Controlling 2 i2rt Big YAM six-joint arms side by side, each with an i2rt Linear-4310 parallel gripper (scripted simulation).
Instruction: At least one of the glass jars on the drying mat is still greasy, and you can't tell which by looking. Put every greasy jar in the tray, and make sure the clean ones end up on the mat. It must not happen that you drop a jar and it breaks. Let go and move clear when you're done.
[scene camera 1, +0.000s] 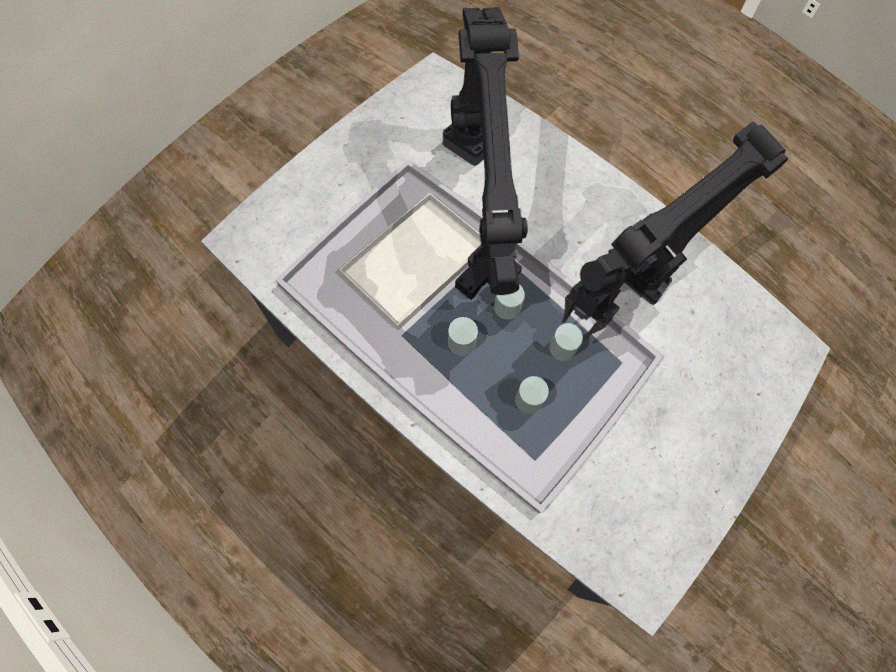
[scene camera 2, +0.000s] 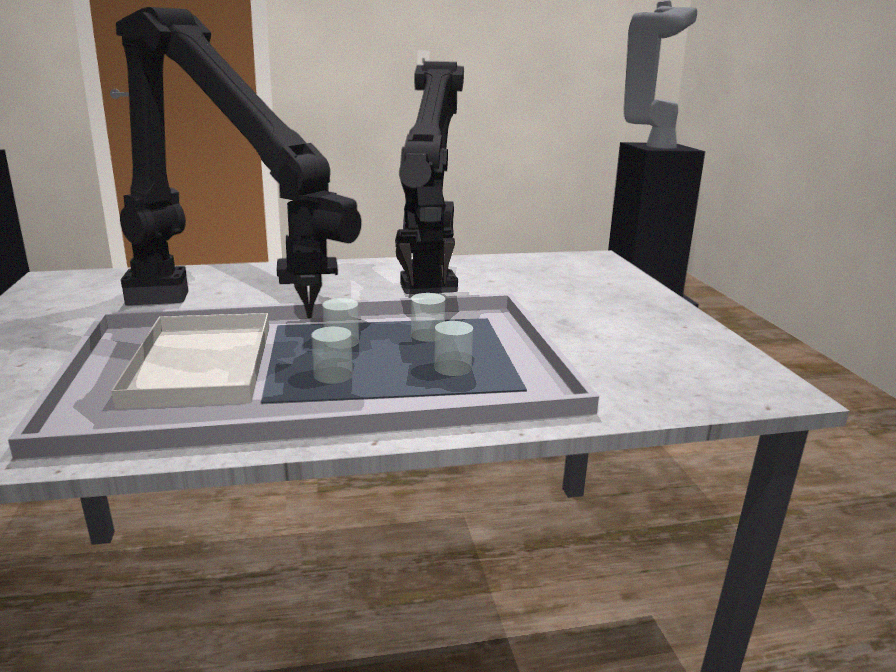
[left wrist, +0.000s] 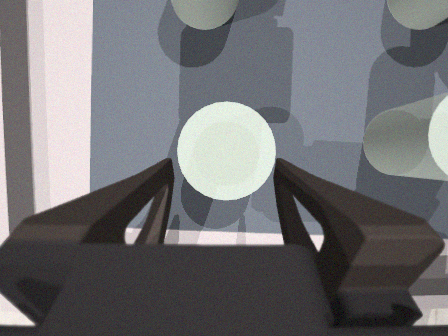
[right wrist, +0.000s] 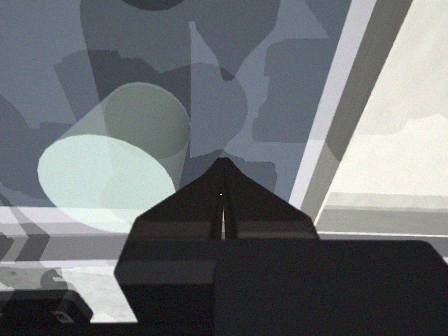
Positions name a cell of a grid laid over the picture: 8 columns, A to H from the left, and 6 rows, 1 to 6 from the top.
The left gripper (scene camera 2: D3): 125 cm from the lens. The right gripper (scene camera 2: C3): 123 cm from the lens.
